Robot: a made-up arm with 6 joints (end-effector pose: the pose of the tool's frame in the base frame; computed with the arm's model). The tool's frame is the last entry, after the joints. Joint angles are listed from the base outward.
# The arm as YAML. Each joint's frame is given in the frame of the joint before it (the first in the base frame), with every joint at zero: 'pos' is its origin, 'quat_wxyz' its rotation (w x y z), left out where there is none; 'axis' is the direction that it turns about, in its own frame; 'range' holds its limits. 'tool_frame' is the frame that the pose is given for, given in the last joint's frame.
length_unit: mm
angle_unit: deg
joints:
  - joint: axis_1
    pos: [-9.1, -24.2, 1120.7]
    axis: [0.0, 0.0, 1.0]
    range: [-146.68, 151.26]
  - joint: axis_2
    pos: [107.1, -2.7, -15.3]
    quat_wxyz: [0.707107, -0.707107, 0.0, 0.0]
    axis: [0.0, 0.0, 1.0]
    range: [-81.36, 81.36]
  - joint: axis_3
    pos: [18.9, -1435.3, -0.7]
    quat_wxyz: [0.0, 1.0, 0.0, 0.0]
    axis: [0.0, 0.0, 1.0]
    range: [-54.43, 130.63]
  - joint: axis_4
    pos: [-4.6, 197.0, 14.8]
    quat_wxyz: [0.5, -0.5, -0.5, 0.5]
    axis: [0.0, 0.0, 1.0]
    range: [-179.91, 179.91]
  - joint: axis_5
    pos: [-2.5, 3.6, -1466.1]
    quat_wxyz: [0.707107, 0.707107, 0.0, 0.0]
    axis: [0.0, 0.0, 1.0]
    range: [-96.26, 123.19]
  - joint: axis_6
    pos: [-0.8, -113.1, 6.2]
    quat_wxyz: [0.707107, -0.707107, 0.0, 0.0]
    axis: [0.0, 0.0, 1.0]
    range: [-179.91, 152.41]
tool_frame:
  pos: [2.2, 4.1, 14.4]
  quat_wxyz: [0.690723, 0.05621, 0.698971, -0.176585]
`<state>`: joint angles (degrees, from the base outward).
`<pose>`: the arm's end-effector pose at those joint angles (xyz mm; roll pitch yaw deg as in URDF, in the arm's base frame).
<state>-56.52 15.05 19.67 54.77 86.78 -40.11</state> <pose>1109.1 -1606.3 2856.9 -28.04 -41.23 22.81</pose>
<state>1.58 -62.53 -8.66 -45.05 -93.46 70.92</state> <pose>-414.3 18.3 3031.2 -27.72 22.58 45.26</pose>
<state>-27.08 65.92 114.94 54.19 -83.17 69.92</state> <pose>1980.3 -1153.2 2873.0 -84.67 7.14 -84.35</pose>
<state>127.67 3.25 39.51 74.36 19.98 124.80</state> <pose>-832.6 1032.4 3624.6 157.65 -34.97 163.89</pose>
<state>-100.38 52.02 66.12 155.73 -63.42 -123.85</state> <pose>-533.6 -2615.0 2614.3 44.42 -59.02 -175.42</pose>
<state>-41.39 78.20 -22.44 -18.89 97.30 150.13</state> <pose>1102.1 -1075.6 -101.1 -134.59 -3.51 -52.63</pose>
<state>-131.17 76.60 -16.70 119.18 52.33 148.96</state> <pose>-1016.9 -1249.1 -113.0 -122.40 28.49 -2.42</pose>
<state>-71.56 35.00 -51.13 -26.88 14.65 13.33</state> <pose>366.7 -1236.2 731.7 -17.27 70.31 -123.19</pose>
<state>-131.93 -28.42 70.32 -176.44 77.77 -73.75</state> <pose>567.1 648.0 3822.8 -86.85 -30.73 -135.21</pose>
